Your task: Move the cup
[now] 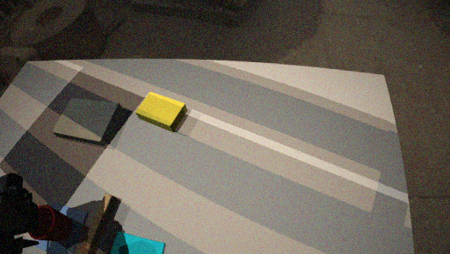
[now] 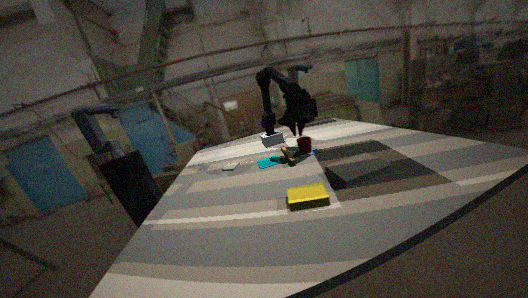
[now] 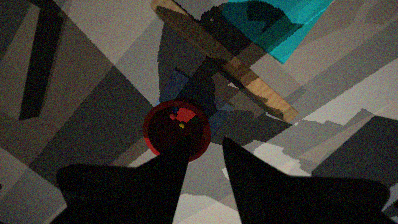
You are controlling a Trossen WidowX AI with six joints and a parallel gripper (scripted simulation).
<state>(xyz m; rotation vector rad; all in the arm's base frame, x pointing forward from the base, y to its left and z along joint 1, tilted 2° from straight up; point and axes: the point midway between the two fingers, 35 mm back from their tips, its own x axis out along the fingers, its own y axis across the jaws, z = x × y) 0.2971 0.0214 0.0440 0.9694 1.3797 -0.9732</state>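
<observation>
My gripper tip is now 3 cm short of the cup, 1 cm to the right of it and 5 cm above it. From my gripper tip the other things lie so: cyan pad: 3 cm behind, 18 cm to the right, 10 cm below; wooden bar: 8 cm to the right, 8 cm below; blue pad: 3 cm ahead, 2 cm to the left, 10 cm below.
</observation>
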